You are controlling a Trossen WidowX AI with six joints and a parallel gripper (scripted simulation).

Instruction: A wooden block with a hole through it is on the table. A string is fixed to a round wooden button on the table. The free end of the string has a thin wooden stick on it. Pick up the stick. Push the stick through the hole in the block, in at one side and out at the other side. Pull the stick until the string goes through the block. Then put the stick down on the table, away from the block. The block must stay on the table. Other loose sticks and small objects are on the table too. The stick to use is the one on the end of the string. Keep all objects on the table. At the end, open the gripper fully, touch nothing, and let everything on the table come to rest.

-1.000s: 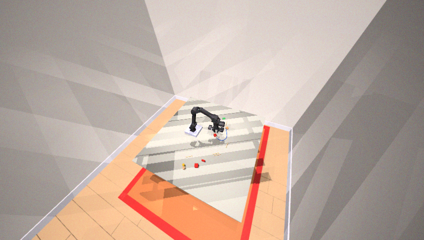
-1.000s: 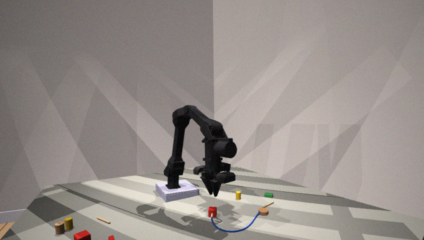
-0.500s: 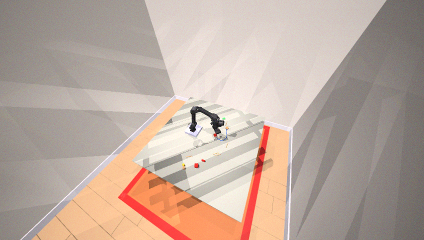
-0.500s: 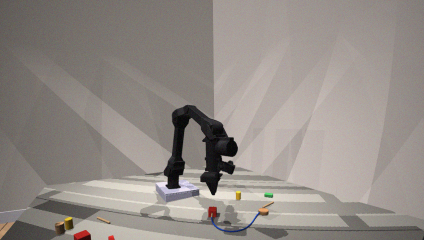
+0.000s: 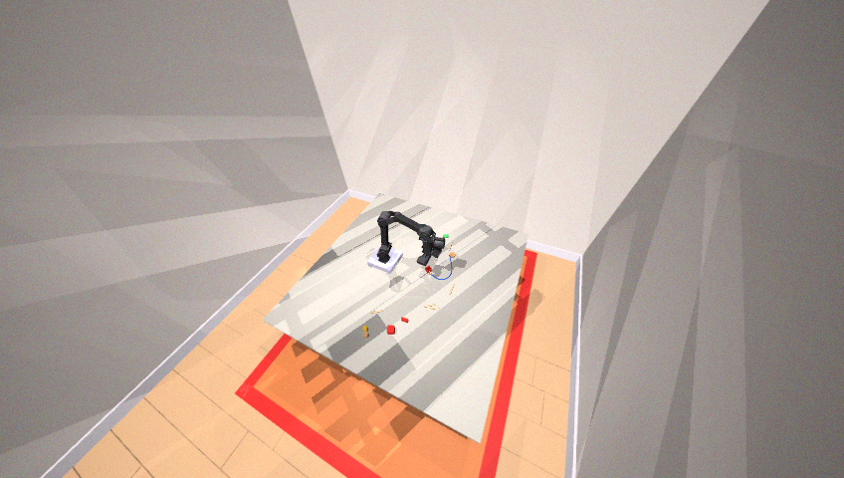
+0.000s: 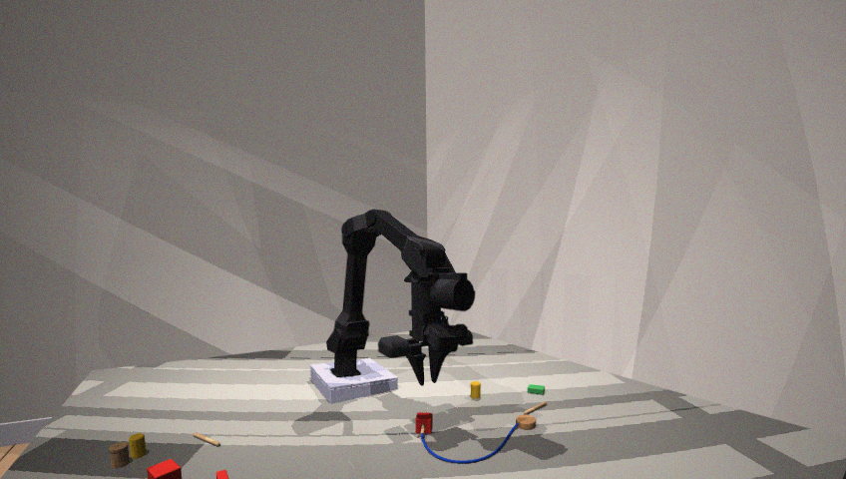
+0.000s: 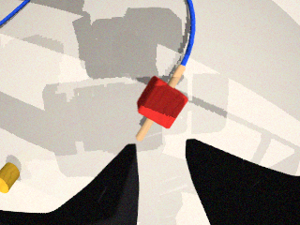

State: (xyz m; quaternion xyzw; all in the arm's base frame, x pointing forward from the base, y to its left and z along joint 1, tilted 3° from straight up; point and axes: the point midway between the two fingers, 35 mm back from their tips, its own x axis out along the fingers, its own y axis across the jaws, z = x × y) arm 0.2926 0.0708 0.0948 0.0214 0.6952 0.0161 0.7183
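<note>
The red block lies 10 mm to the right of my gripper tip and 80 mm below it. Also, from my gripper tip: yellow cylinder (70 mm behind, 180 mm to the left, 80 mm below); round wooden button (100 mm ahead, 170 mm to the left, 90 mm below); green block (10 mm behind, 320 mm to the left, 90 mm below).
</note>
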